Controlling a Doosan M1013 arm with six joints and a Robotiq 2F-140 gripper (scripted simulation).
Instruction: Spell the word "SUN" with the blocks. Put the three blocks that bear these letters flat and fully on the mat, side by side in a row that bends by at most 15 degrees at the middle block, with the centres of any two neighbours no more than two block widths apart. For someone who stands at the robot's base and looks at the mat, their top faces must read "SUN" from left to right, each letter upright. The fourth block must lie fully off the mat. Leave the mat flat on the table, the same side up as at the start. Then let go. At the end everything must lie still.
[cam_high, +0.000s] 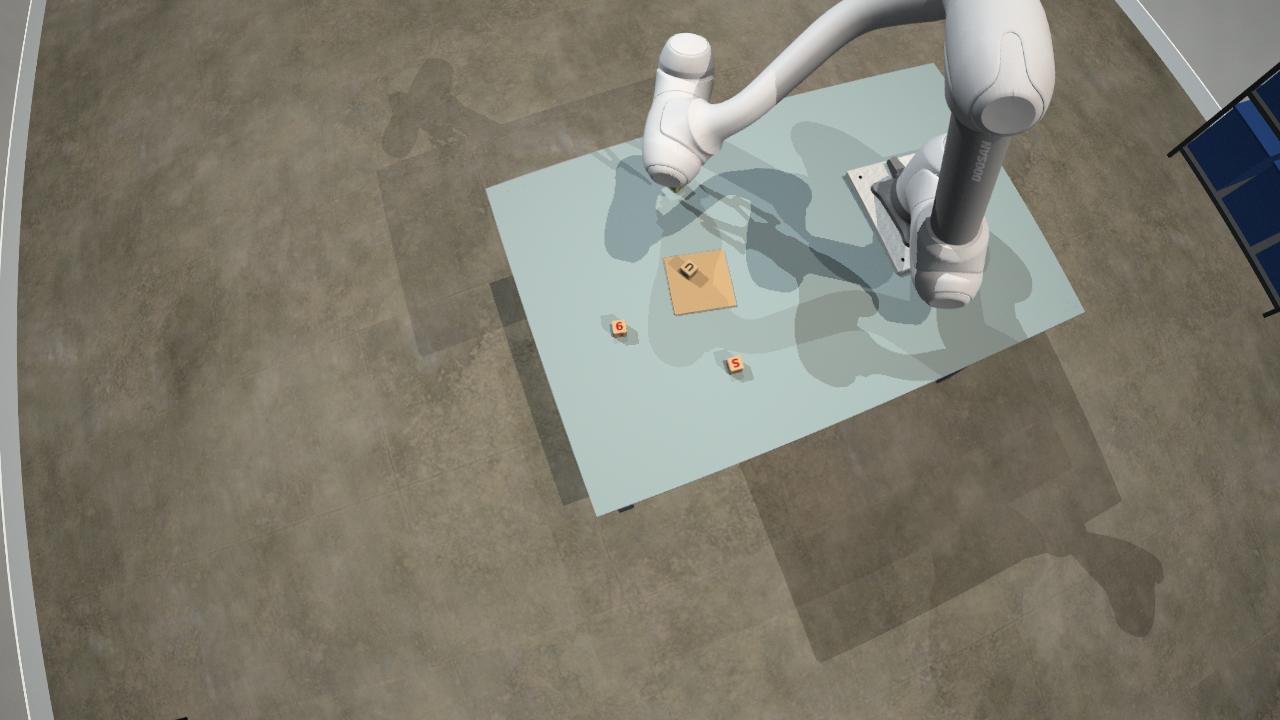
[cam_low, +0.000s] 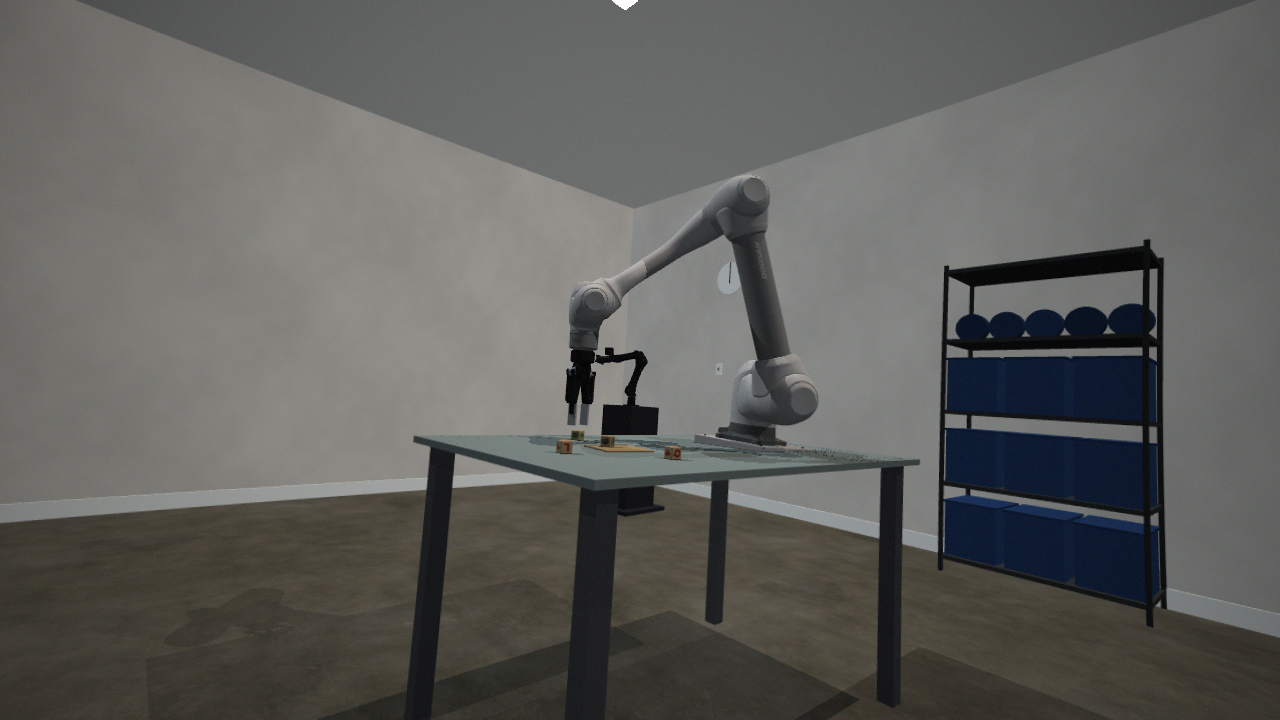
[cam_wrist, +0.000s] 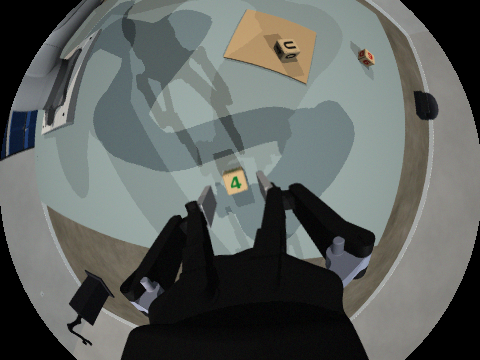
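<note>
The N block lies 60 mm below my hand. Round my hand: S block (90 mm ahead, 460 mm to the left, 60 mm below); then mat (70 mm ahead, 250 mm to the left, 70 mm below); then 6 block (280 mm ahead, 280 mm to the left, 60 mm below).
</note>
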